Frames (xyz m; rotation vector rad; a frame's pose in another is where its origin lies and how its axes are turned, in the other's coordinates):
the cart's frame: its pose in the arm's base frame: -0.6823 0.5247 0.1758 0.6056 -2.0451 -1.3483
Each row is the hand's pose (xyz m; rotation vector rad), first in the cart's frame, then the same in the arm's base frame.
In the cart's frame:
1: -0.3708 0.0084 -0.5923 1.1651 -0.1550 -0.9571
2: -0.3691 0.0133 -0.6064 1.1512 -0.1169 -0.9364
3: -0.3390 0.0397 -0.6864 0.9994 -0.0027 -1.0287
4: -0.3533 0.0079 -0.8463 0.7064 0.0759 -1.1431
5: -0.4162 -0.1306 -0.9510 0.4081 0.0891 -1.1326
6: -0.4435 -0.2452 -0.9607 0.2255 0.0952 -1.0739
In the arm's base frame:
1: -0.0032 0.3905 0.2714 -1.7741 2.1303 0.3113
2: 0.0053 0.3821 0.2805 -1.8045 2.1595 0.3203
3: 0.0390 0.3203 0.3358 -1.9765 2.0722 0.5088
4: 0.1629 0.2144 0.3505 -2.1094 1.9108 0.8932
5: 0.2871 0.1361 0.2385 -2.0909 1.8437 1.3035
6: 0.3183 0.1047 0.1289 2.0116 -1.8170 -1.5482

